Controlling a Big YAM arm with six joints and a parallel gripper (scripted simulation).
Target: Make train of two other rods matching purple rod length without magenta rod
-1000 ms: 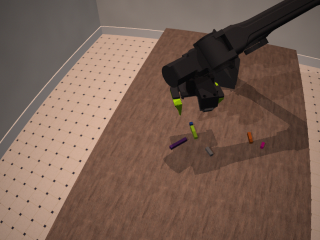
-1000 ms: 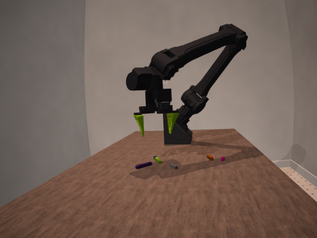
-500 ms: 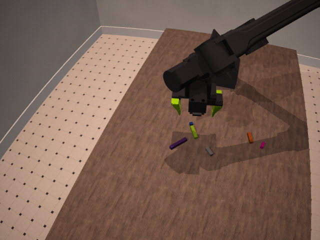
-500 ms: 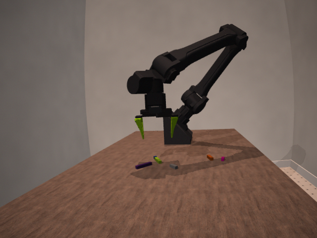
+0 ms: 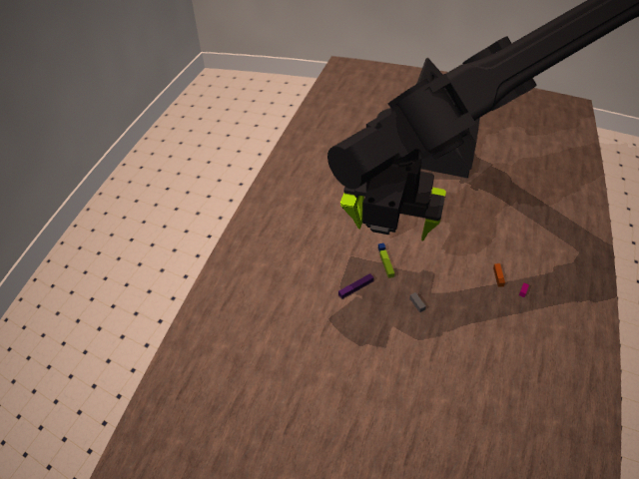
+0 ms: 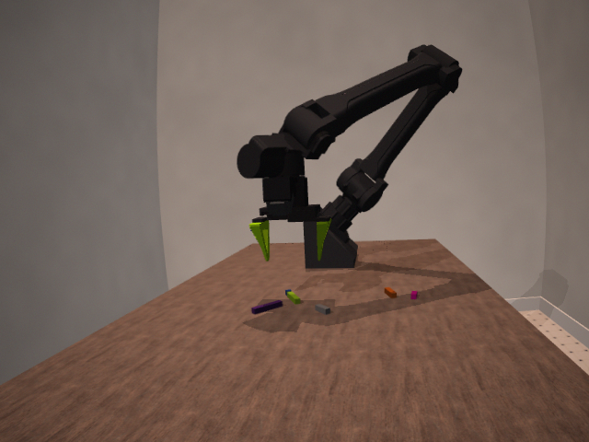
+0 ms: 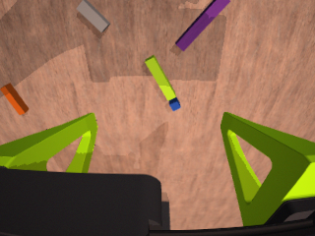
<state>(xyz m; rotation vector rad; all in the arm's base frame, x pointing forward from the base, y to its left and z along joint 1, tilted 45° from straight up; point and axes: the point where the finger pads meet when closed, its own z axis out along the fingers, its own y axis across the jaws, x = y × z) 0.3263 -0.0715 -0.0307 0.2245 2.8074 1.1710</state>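
My hand is 80 mm above the lime rod. Round my hand: grey rod 70 mm ahead, 50 mm to the left, 80 mm below; then blue rod 30 mm behind, 20 mm to the right, 80 mm below; then purple rod 50 mm ahead, 50 mm to the right, 80 mm below.
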